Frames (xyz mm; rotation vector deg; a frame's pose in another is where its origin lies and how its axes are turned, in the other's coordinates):
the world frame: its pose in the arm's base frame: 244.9 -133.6 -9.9 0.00 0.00 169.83
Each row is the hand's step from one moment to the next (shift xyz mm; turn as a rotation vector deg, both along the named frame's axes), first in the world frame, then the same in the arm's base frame.
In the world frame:
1: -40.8 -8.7 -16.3 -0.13 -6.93 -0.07
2: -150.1 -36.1 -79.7 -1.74 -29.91 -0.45
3: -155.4 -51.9 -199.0 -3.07 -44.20 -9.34
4: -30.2 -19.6 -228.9 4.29 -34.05 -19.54
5: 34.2 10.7 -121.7 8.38 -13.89 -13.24
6: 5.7 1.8 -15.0 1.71 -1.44 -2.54
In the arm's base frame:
1: 41.7 1.4 -16.3 1.35 6.80 -0.07
2: 154.1 9.0 -79.7 6.99 29.13 -0.45
3: 162.1 23.6 -199.0 10.83 42.96 -9.34
4: 33.2 14.0 -228.9 1.79 34.27 -19.54
5: -35.6 -4.5 -121.7 -5.80 15.15 -13.24
6: -5.9 -0.8 -15.0 -1.43 1.72 -2.54

